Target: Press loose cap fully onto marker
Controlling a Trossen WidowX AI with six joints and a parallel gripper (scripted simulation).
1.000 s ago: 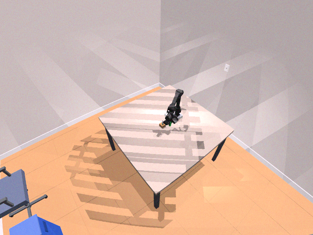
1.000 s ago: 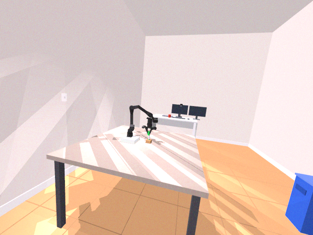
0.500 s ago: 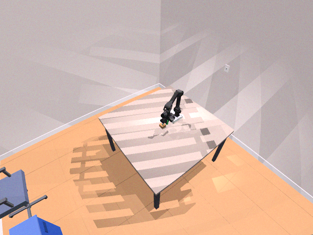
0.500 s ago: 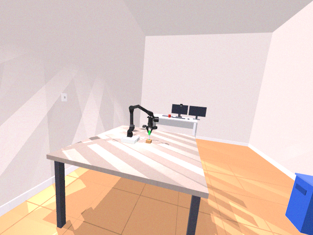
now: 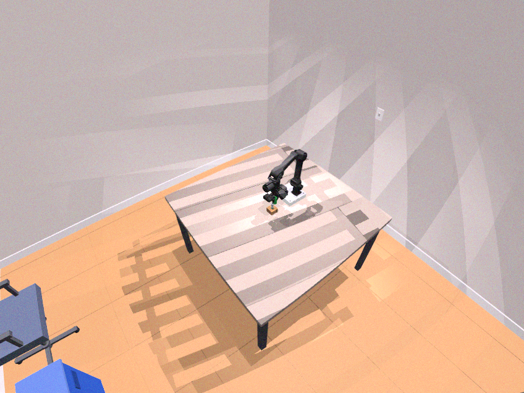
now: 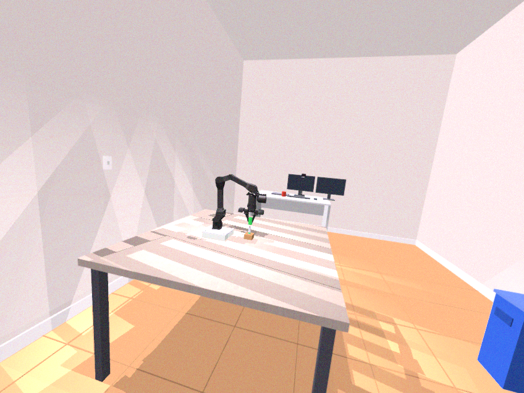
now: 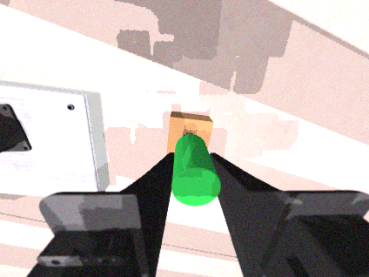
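Now: gripper tip 2 cm to the left of the holder block and 10 cm above it. Round my gripper tip: green cap: 1 cm above.
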